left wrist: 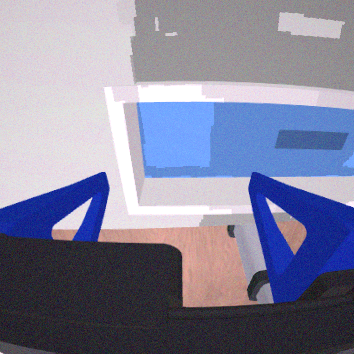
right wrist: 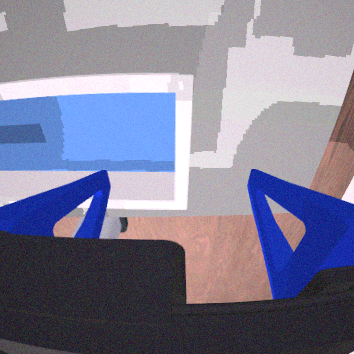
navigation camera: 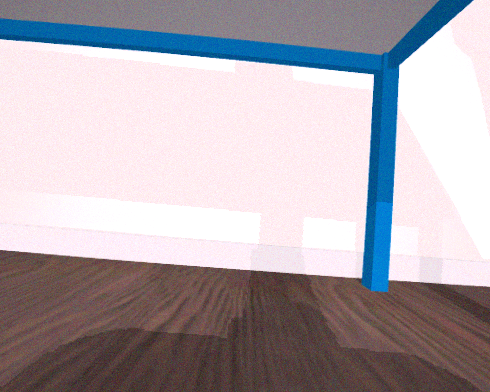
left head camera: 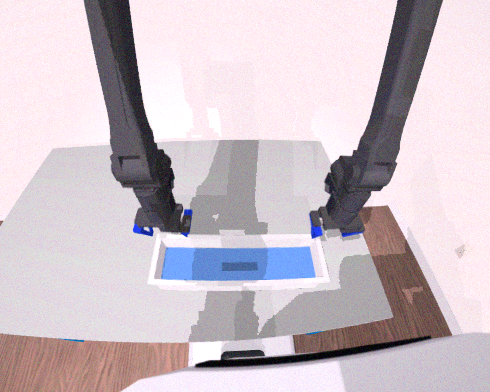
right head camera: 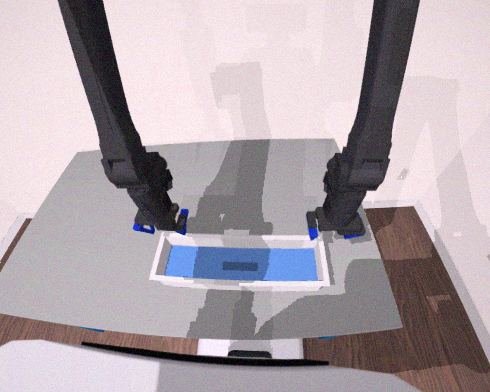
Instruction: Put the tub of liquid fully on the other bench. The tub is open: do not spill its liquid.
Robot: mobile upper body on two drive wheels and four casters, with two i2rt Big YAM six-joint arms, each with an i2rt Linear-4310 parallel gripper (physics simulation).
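Note:
A long white open tub (left head camera: 239, 285) (right head camera: 240, 284) (left wrist: 122, 155) (right wrist: 182, 145) with blue liquid stands upright on a grey bench (left head camera: 75, 260) (right head camera: 85, 260) (left wrist: 55, 100) (right wrist: 280, 145). My left gripper (left head camera: 165, 232) (right head camera: 162, 230) (left wrist: 178, 179) is open and empty above the tub's far left corner in the left head camera. My right gripper (left head camera: 331, 233) (right head camera: 330, 234) (right wrist: 178, 177) is open and empty near the tub's far right corner. I cannot tell whether any finger touches the tub. The other bench cannot be made out in these views.
The bench's blue leg (navigation camera: 381, 175) and blue frame rail (navigation camera: 200, 50) show in the navigation camera, with a pale wall behind. Brown wooden floor (left head camera: 415, 300) (right head camera: 425, 300) (navigation camera: 200, 320) lies around the bench. My white base (left head camera: 205, 352) (right head camera: 212, 346) is at the bench's near edge.

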